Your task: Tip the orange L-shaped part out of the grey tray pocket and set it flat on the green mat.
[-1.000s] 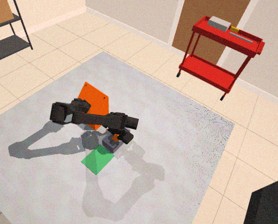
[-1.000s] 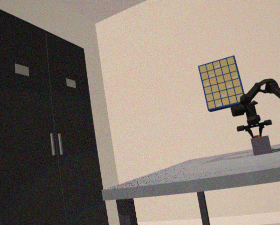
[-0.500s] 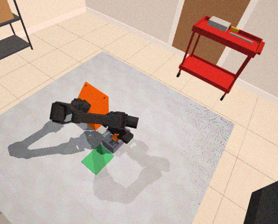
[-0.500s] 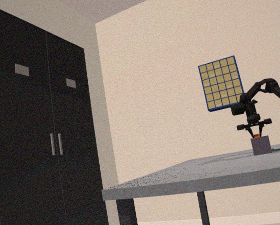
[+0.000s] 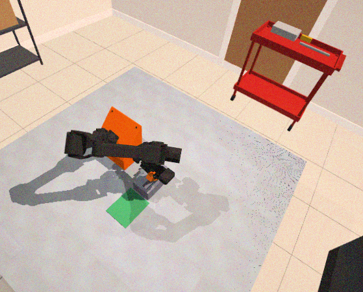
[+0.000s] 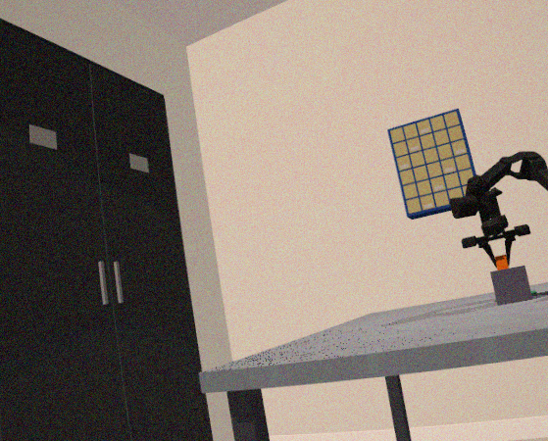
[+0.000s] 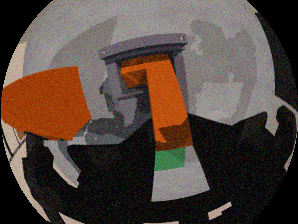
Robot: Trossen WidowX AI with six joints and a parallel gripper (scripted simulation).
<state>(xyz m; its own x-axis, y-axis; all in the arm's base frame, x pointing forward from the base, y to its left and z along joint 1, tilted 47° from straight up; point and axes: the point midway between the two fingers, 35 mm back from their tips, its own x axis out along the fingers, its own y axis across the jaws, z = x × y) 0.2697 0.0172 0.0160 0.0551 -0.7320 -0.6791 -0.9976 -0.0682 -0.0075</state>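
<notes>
The green mat lies 1 cm behind my gripper tip, 15 cm to the right of it and 11 cm below it. The rest, counted from my gripper tip: orange L-shaped part 2 cm behind, 3 cm to the left, 3 cm below; then tray 1 cm behind, 1 cm to the left, 11 cm below.
</notes>
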